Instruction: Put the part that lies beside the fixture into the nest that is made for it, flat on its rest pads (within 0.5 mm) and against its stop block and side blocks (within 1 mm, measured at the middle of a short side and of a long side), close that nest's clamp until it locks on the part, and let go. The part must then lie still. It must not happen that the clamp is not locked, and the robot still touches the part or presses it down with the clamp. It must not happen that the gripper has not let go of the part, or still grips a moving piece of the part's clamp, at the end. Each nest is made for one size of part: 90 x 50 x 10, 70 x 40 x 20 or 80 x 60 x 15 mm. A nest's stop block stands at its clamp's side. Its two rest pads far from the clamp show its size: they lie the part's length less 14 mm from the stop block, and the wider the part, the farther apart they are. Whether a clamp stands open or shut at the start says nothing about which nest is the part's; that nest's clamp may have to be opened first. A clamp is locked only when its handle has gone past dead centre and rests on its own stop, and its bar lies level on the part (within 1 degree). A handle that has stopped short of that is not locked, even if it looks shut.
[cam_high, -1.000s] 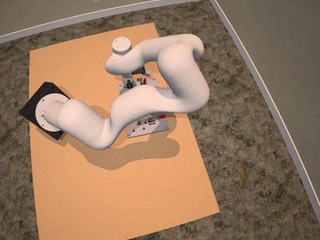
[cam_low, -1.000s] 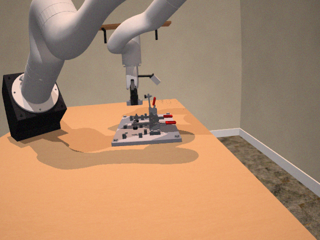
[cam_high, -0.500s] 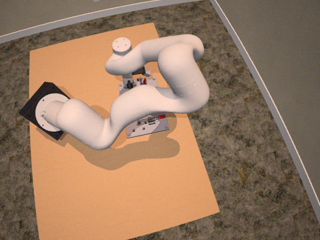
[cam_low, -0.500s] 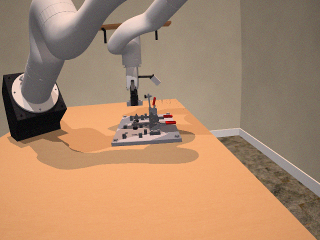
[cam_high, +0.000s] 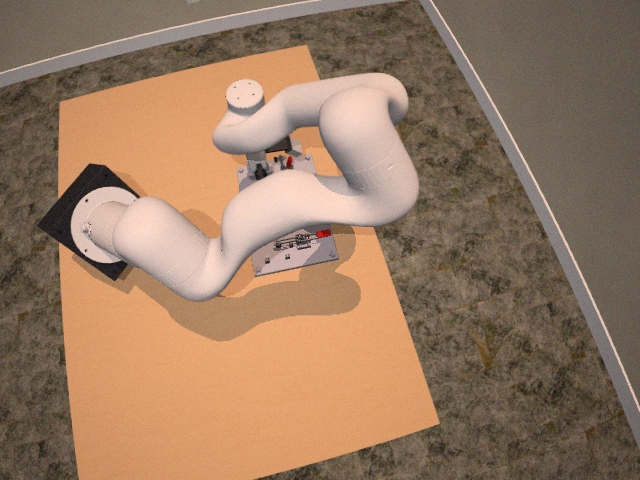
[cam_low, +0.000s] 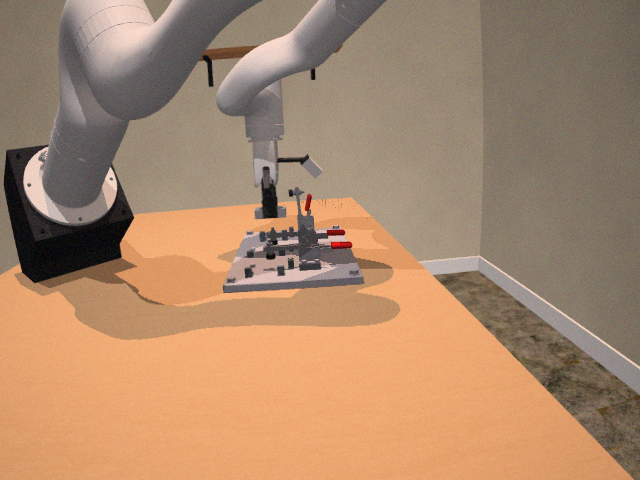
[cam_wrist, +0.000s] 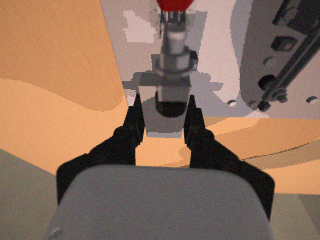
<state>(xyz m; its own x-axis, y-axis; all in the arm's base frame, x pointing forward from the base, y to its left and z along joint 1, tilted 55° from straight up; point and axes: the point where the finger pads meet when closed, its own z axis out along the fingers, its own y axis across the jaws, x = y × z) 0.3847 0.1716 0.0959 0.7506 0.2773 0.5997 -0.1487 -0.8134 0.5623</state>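
The grey fixture plate is 20 mm ahead of my hand, 120 mm to the right of it and 80 mm below it. Round my hand: grey block (10 mm below).
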